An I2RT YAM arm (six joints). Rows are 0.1 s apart.
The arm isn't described. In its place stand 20 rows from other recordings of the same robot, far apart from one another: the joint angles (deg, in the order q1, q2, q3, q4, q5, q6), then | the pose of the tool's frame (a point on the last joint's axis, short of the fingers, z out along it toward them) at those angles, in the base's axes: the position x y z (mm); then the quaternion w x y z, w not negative.
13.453, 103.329, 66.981, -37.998, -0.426, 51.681 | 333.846 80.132 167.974 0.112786 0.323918 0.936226 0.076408
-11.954, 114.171, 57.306, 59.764, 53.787, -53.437 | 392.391 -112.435 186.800 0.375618 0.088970 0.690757 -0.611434
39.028, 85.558, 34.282, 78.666, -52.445, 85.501 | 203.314 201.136 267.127 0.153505 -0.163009 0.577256 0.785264
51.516, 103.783, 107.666, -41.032, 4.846, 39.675 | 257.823 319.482 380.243 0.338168 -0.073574 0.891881 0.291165
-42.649, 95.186, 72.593, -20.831, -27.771, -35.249 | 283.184 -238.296 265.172 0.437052 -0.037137 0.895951 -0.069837
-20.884, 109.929, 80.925, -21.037, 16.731, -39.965 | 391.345 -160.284 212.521 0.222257 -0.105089 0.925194 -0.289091
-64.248, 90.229, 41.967, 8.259, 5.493, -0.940 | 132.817 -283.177 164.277 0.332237 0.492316 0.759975 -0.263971
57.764, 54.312, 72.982, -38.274, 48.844, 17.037 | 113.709 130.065 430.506 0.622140 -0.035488 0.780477 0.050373
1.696, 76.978, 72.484, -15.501, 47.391, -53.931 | 302.291 -17.262 377.787 0.326709 -0.146090 0.770975 -0.526799
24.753, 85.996, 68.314, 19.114, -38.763, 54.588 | 312.996 168.858 362.151 0.371896 -0.060011 0.697607 0.609456
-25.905, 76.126, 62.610, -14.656, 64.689, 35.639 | 244.627 -154.588 328.755 0.471419 0.607002 0.482153 -0.420525
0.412, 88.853, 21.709, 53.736, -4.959, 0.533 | 271.619 5.031 149.607 0.618843 -0.025983 0.784113 0.039057
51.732, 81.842, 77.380, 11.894, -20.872, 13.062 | 199.269 273.089 429.462 0.559961 -0.343276 0.567214 0.496864
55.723, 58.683, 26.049, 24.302, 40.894, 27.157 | 143.894 169.742 242.822 0.634222 0.046459 0.743378 0.207346
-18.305, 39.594, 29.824, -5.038, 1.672, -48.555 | 165.001 -55.679 271.307 0.502733 -0.198125 0.767126 -0.345721
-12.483, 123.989, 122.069, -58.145, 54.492, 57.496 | 444.524 -128.091 302.107 0.381427 0.589376 0.635847 -0.320700
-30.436, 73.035, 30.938, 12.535, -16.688, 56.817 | 228.497 -122.395 192.956 0.456227 0.537015 0.669259 0.235721
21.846, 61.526, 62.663, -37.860, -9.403, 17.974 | 207.012 89.258 345.167 0.395193 -0.066824 0.889096 0.221058
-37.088, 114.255, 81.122, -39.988, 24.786, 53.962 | 307.914 -251.481 168.789 0.172942 0.711450 0.654388 -0.188963
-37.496, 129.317, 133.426, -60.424, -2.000, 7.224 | 388.027 -296.135 303.966 0.284009 0.359375 0.886931 -0.059519
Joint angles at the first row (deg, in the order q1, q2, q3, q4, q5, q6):
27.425, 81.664, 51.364, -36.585, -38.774, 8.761
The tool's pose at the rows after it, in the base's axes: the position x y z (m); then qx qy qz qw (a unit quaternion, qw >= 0):
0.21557 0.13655 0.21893 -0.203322 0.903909 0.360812 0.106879
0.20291 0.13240 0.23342 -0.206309 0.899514 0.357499 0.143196
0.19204 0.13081 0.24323 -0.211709 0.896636 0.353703 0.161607
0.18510 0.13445 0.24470 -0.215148 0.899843 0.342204 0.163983
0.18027 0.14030 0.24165 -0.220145 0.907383 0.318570 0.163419
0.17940 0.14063 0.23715 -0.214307 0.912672 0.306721 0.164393
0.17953 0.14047 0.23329 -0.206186 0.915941 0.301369 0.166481
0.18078 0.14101 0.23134 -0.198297 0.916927 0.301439 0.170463
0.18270 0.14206 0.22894 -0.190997 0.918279 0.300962 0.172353
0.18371 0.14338 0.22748 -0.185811 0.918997 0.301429 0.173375
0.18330 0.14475 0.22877 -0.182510 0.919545 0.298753 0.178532
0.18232 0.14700 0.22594 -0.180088 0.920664 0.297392 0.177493
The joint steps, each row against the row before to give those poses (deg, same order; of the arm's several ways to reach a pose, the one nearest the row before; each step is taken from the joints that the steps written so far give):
0.164, -4.109, -1.530, 1.192, 2.254, 2.493
0.768, -5.426, -1.324, 0.476, 2.071, 1.249
1.134, -3.643, -0.521, -0.737, 1.580, 0.676
1.965, -1.146, -0.301, -0.469, 2.313, 0.998
2.390, 0.117, -0.248, -0.376, 3.628, 0.632
0.433, 0.081, -0.806, 0.521, 1.721, 0.648
0.087, 0.062, -0.822, 0.981, 0.979, 0.863
0.000, 0.169, -0.470, 1.260, 0.454, 0.966
0.002, 0.508, -0.308, 1.152, 0.396, 0.860
0.167, 0.349, -0.187, 0.852, 0.279, 0.787
0.462, -0.155, 0.099, 0.337, 0.908, 0.706
0.668, 0.247, -0.494, 0.803, 0.554, 0.817

